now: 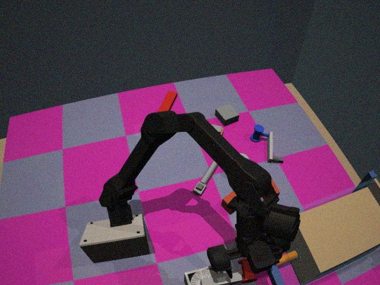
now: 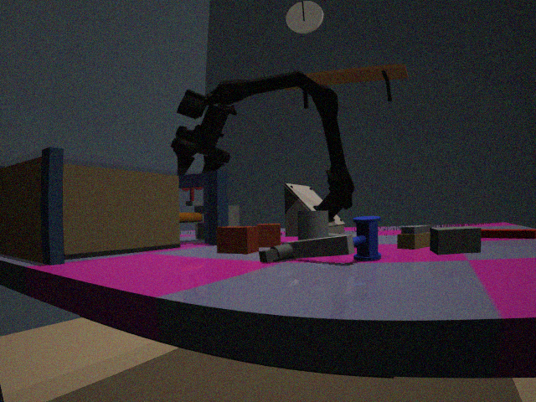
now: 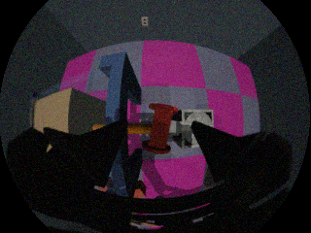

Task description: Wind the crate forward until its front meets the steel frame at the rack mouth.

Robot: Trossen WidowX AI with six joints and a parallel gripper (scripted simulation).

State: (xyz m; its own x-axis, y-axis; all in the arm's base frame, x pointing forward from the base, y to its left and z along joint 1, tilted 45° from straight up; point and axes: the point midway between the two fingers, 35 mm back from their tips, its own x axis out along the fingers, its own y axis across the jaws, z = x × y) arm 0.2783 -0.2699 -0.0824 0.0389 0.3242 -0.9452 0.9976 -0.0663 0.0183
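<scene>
My gripper tip is 10 mm to the right of the red knob and 20 mm above it. Also, from my gripper tip: winch handle with red hub 40 mm behind, 10 mm to the left, 50 mm below; winch 110 mm behind, 10 mm to the left, 120 mm below; blue steel frame 60 mm ahead, 20 mm to the left, 50 mm below.
</scene>
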